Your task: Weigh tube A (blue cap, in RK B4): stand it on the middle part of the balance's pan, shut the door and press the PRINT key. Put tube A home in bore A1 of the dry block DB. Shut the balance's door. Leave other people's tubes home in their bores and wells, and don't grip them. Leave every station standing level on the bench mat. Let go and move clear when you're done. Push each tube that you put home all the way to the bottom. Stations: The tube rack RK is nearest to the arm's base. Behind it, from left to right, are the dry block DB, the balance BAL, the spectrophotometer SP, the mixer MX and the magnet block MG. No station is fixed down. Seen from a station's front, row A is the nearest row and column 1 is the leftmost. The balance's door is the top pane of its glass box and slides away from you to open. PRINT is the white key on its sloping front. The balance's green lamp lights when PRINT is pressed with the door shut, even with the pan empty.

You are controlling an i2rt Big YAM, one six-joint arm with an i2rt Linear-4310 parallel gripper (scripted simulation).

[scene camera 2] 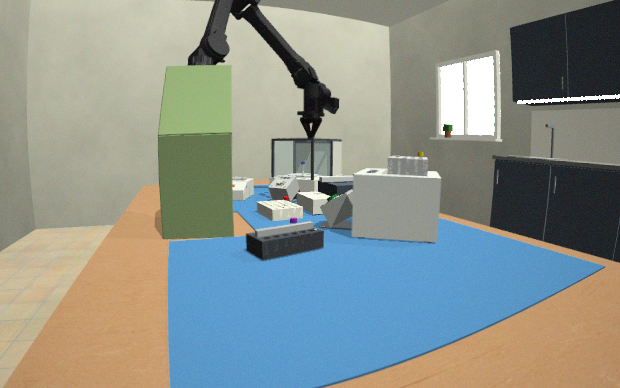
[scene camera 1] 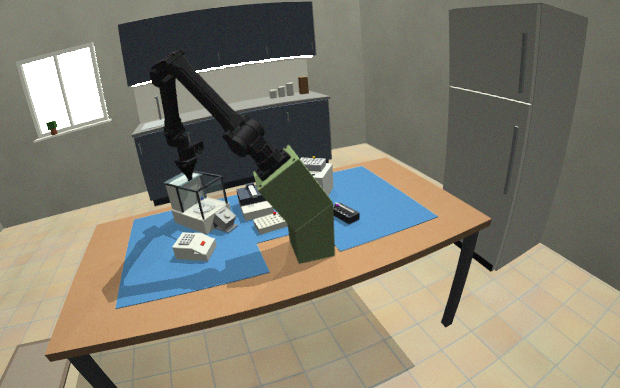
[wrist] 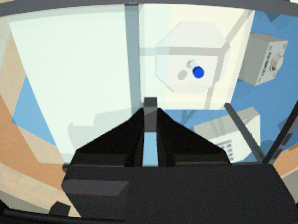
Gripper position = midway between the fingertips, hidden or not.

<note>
I see my gripper (wrist: pixel 150 114), a balance (scene camera 2: pixel 303 160), a dry block DB (scene camera 1: pixel 199 247), a magnet block (scene camera 2: pixel 284 240), a tube rack RK (scene camera 2: pixel 275 210), a mixer (scene camera 2: pixel 404 206) and a dark spectrophotometer (scene camera 2: pixel 310 201).
The balance also shows in scene camera 1 (scene camera 1: pixel 202 216) and in the wrist view (wrist: pixel 76 76). The wrist view misses the magnet block: it is out of frame. The wrist view misses the tube rack RK: it is out of frame.
</note>
